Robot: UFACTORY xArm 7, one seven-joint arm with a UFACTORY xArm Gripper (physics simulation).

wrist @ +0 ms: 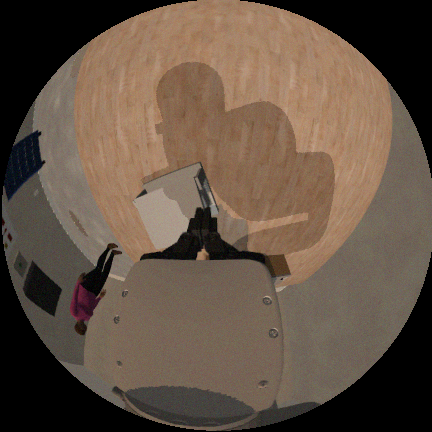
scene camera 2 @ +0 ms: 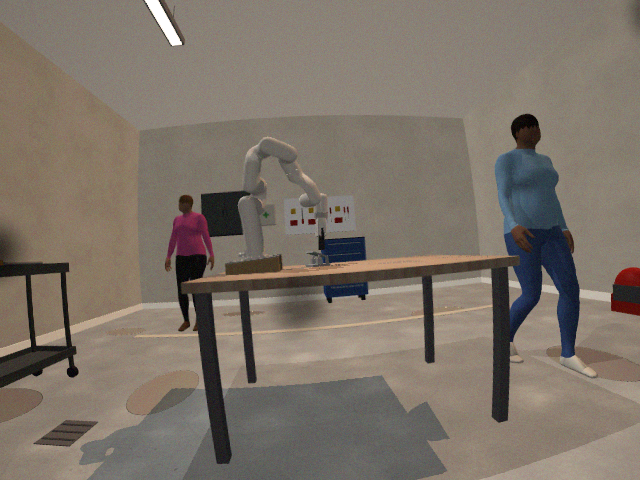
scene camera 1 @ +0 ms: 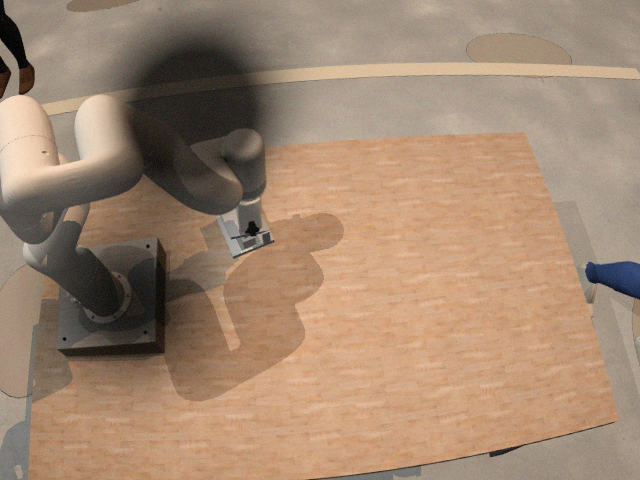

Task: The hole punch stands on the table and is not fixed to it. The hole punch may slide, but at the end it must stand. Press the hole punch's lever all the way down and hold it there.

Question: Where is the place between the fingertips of my gripper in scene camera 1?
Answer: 251, 229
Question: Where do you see a hole punch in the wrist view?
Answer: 195, 169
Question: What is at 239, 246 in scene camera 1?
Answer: A hole punch.
